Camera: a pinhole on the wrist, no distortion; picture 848 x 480 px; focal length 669.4 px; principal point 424.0 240.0 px. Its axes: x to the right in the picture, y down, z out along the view. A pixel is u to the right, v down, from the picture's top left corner.
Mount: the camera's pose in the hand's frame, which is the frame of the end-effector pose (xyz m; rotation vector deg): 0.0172 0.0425 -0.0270 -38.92 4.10 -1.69
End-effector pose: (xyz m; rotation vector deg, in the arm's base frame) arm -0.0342 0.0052 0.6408 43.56 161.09 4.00
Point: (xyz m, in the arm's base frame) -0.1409 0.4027 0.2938
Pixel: outside the picture
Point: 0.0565 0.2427 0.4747
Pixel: 515.5 283.2
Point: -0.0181 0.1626 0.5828
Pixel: 683.6 347.8
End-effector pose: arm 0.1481 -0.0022 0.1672 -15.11 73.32 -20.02
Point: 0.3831 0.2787 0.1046
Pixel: 343.0 350.1
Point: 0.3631 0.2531 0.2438
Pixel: 78.6 204.8
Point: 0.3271 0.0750 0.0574
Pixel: 695.2 113.9
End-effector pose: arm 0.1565 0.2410 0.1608 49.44 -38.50 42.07
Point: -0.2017 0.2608 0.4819
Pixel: 418.7 465.1
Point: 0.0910 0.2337 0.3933
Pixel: 784.8 174.8
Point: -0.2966 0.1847 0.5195
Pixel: 351.0 392.8
